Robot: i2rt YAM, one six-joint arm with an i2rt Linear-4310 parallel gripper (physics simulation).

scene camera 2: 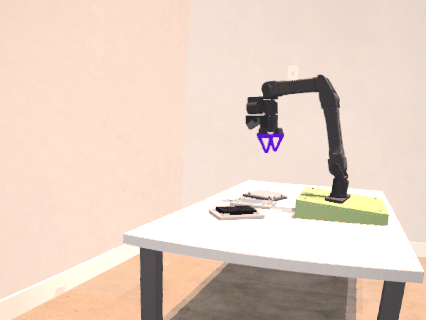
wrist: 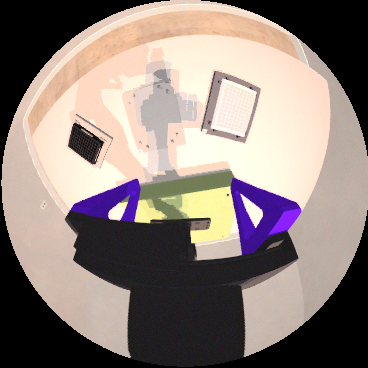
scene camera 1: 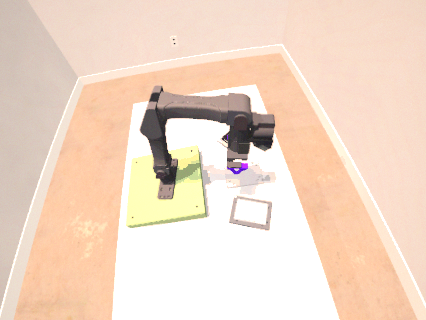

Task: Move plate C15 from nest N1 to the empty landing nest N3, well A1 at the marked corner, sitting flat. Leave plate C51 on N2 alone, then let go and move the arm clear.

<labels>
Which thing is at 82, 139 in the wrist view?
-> A black perforated plate.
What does my gripper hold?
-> Nothing.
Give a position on a nest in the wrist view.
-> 218, 75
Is my gripper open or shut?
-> Open.
</labels>
